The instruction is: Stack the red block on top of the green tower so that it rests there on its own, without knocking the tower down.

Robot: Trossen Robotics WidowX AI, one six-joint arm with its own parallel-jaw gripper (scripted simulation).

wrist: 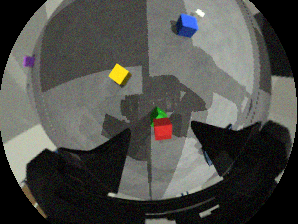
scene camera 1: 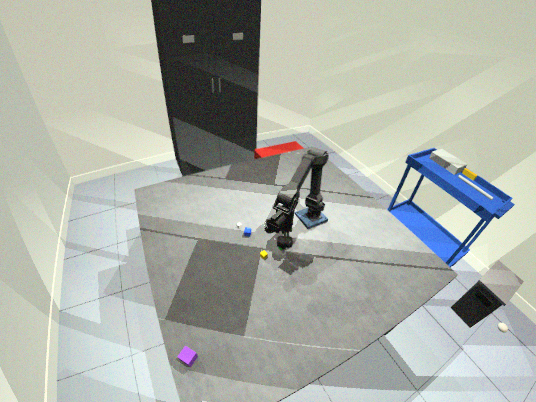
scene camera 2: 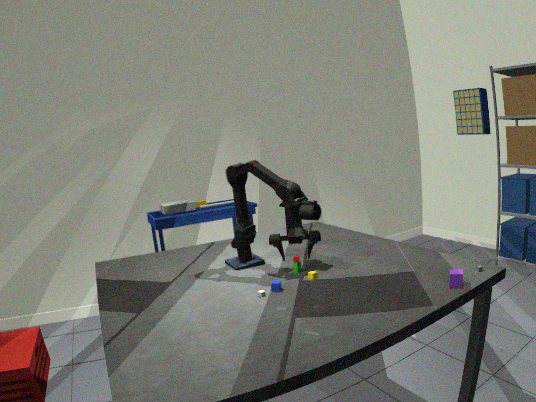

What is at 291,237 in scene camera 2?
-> My gripper.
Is my gripper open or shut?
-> Open.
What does my gripper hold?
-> Nothing.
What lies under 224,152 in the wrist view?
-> My gripper.
